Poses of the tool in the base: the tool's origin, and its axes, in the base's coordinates. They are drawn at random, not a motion.
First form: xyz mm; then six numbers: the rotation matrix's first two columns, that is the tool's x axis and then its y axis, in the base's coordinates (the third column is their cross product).
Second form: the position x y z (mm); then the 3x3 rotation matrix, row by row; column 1 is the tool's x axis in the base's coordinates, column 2 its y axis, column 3 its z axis. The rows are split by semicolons. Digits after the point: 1 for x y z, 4 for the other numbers.
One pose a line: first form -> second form
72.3 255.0 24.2 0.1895 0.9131 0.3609 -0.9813 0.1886 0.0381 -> 72.3 255.0 24.2; 0.1895 -0.9813 -0.0333; 0.9131 0.1886 -0.3614; 0.3609 0.0381 0.9318
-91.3 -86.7 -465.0 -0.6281 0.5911 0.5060 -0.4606 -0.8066 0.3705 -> -91.3 -86.7 -465.0; -0.6281 -0.4606 0.6271; 0.5911 -0.8066 -0.0004; 0.5060 0.3705 0.7789
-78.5 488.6 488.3 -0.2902 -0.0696 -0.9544 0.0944 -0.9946 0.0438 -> -78.5 488.6 488.3; -0.2902 0.0944 -0.9523; -0.0696 -0.9946 -0.0774; -0.9544 0.0438 0.2952
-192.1 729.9 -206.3 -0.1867 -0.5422 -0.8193 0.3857 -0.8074 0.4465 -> -192.1 729.9 -206.3; -0.1867 0.3857 -0.9036; -0.5422 -0.8074 -0.2326; -0.8193 0.4465 0.3599
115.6 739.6 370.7 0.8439 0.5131 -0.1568 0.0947 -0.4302 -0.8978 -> 115.6 739.6 370.7; 0.8439 0.0947 -0.5281; 0.5131 -0.4302 0.7428; -0.1568 -0.8978 -0.4116
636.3 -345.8 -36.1 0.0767 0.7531 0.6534 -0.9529 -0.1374 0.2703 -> 636.3 -345.8 -36.1; 0.0767 -0.9529 0.2933; 0.7531 -0.1374 -0.6434; 0.6534 0.2703 0.7071
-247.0 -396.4 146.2 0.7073 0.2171 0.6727 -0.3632 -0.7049 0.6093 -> -247.0 -396.4 146.2; 0.7073 -0.3632 0.6065; 0.2171 -0.7049 -0.6753; 0.6727 0.6093 -0.4197
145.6 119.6 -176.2 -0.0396 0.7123 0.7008 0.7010 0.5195 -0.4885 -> 145.6 119.6 -176.2; -0.0396 0.7010 -0.7120; 0.7123 0.5195 0.4719; 0.7008 -0.4885 -0.5199
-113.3 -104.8 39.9 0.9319 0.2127 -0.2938 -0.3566 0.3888 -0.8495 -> -113.3 -104.8 39.9; 0.9319 -0.3566 -0.0665; 0.2127 0.3888 0.8964; -0.2938 -0.8495 0.4382
